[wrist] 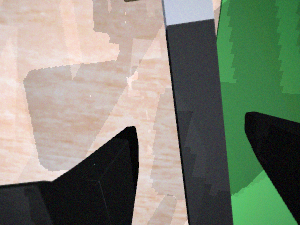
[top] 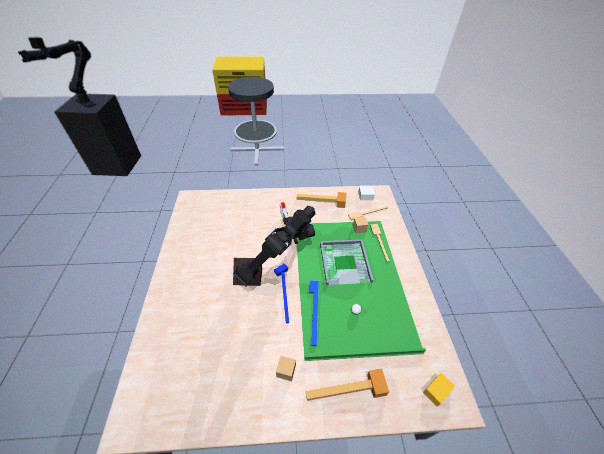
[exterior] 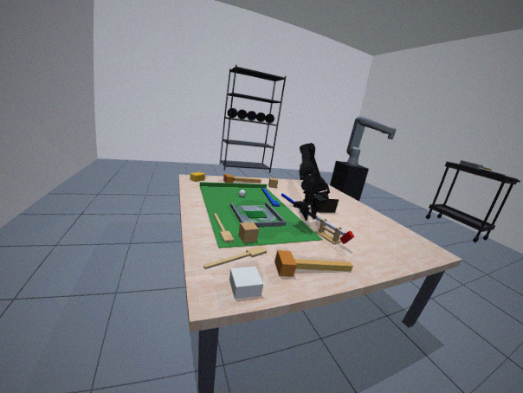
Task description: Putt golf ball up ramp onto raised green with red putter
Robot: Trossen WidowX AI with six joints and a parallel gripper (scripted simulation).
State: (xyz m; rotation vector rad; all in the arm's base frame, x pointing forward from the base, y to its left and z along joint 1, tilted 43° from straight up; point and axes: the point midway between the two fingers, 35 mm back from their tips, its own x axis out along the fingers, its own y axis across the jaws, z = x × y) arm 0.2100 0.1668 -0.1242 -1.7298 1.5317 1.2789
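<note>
The red putter lies 40 mm behind my gripper tip, 110 mm to the left of it and 30 mm above it. Also, from my gripper tip: wooden rack: 40 mm behind, 120 mm to the left; then white golf ball: 290 mm ahead, 370 mm to the right, 10 mm below; then green mat: 270 mm ahead, 200 mm to the right, 30 mm below.
</note>
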